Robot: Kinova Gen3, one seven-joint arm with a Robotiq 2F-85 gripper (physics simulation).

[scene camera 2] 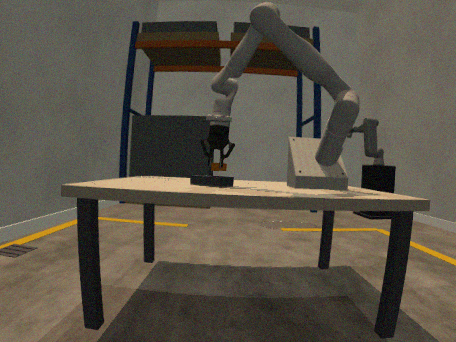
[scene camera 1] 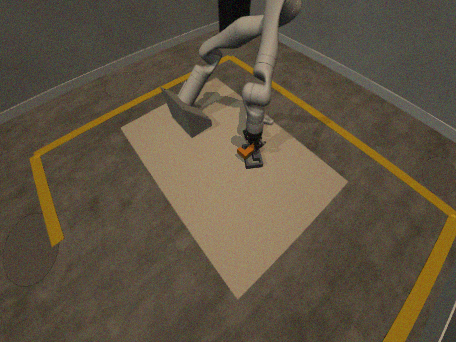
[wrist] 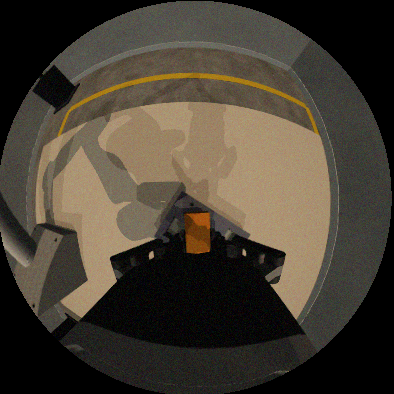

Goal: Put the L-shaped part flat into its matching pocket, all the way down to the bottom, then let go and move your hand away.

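Seen in the pictures: gripper, between the fingertips: (scene camera 2: 215, 168) (scene camera 1: 253, 148) (wrist: 197, 235); arm's base, origin of its link: (scene camera 2: 324, 158) (scene camera 1: 185, 101) (wrist: 29, 253).
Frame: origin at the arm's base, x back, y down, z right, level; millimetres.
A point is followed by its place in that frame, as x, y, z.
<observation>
The orange L-shaped part (scene camera 1: 245, 150) {-463, 42, -42} (scene camera 2: 219, 167) (wrist: 198, 232) {-472, 42, -104} is held between the fingertips of my gripper (scene camera 1: 253, 146) {-472, 63, -95} (scene camera 2: 217, 164) {-472, 63, -95} (wrist: 197, 235) {-472, 63, -95}. My gripper is shut on it and points down. The dark block with the pocket (scene camera 1: 254, 164) {-536, 96, -45} (scene camera 2: 212, 181) {-478, 111, -140} (wrist: 226, 225) {-521, 94, -100} lies on the table below. In scene camera 2 the part is a little above the block's top, with a small gap between them. In the wrist view the part and my fingers hide much of the block and its pocket, so I cannot tell how well the part lines up.
The table top (scene camera 1: 225, 220) {-645, 130, 256} (scene camera 2: 260, 200) {-338, 142, -384} (wrist: 280, 180) {-670, 130, -183} bears the block and a grey slanted mount (scene camera 1: 192, 122) {-147, 17, 58} (scene camera 2: 317, 175) {-55, 74, -62} (wrist: 57, 270) {-148, 33, 15} at the arm's base. A shelf rack (scene camera 2: 128, 95) stands behind the table. A dark box stands on the floor beyond.
</observation>
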